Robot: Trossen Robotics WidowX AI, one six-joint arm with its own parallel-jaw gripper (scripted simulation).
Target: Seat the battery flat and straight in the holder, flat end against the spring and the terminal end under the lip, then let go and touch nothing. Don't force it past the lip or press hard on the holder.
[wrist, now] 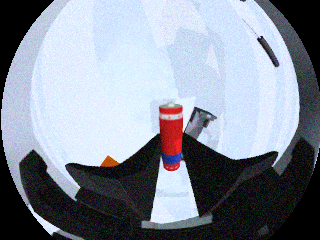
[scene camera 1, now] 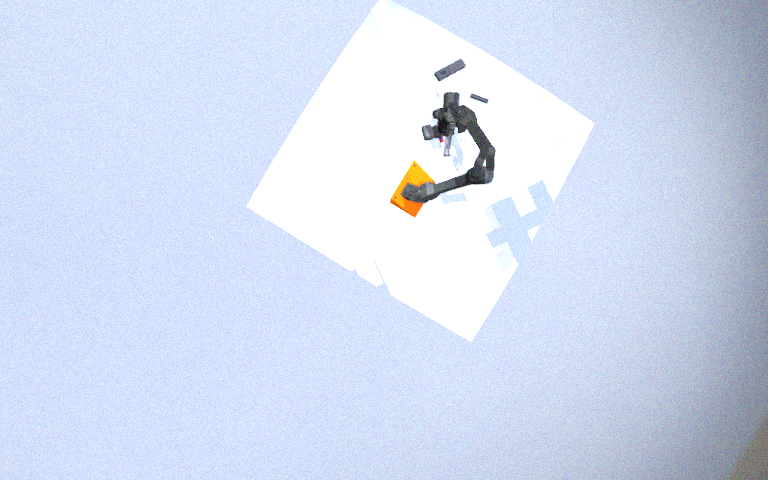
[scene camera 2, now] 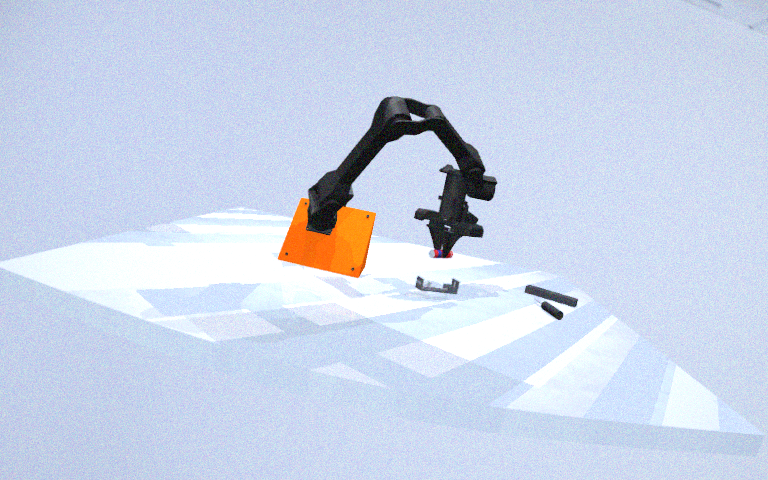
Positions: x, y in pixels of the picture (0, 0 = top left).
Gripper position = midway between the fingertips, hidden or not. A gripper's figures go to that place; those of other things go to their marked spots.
The gripper (wrist: 170, 137) is 0.10 m from the lens. A battery (wrist: 171, 119): 0.07 m from the lens.
